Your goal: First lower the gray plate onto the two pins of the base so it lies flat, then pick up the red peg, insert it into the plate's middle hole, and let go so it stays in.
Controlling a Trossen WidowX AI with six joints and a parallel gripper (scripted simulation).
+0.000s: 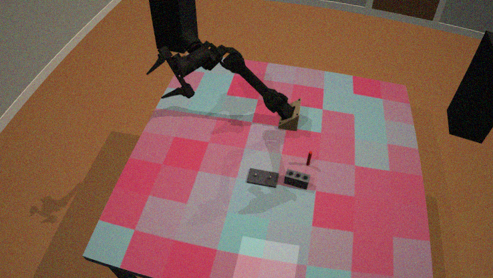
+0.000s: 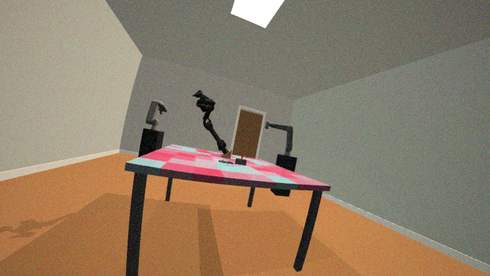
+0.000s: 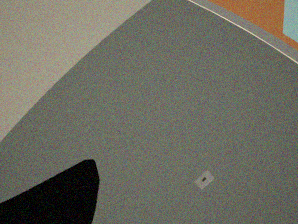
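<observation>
Right now my gripper tip is 120 mm past the gray plate, 490 mm to the right of it and 420 mm above it. Also, from my gripper tip: red peg 230 mm behind, 510 mm to the left, 420 mm below; dark base 100 mm behind, 350 mm to the left, 450 mm below.
</observation>
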